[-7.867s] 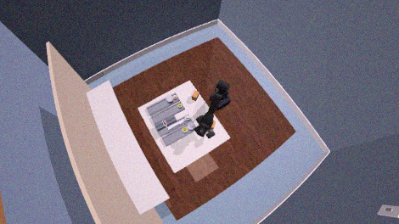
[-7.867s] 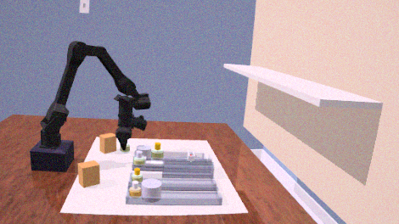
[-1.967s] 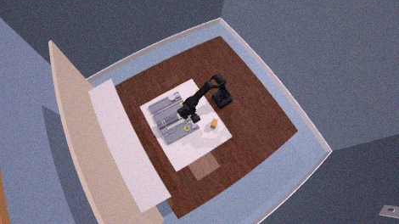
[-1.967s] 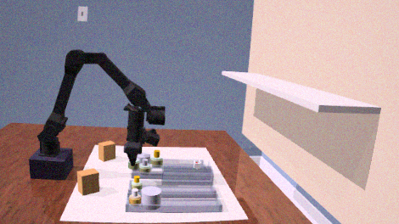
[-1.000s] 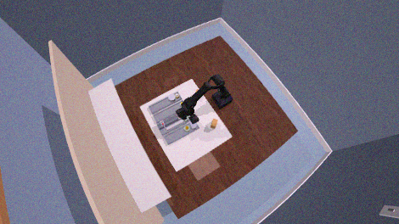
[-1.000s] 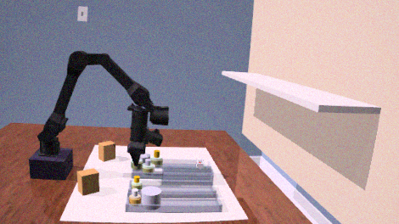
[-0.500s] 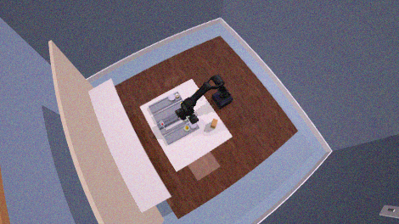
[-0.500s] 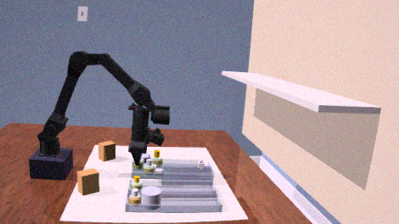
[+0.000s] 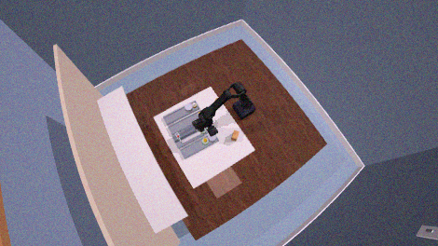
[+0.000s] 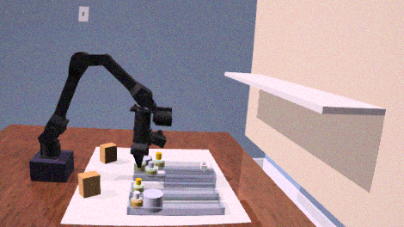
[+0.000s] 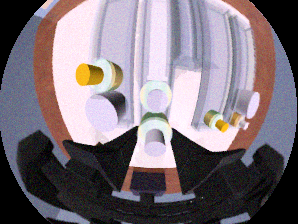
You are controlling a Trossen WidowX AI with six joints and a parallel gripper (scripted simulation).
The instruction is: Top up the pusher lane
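Right now the grey rack is 150 mm ahead of my gripper tip, 30 mm below it and 20 mm to the right of it.
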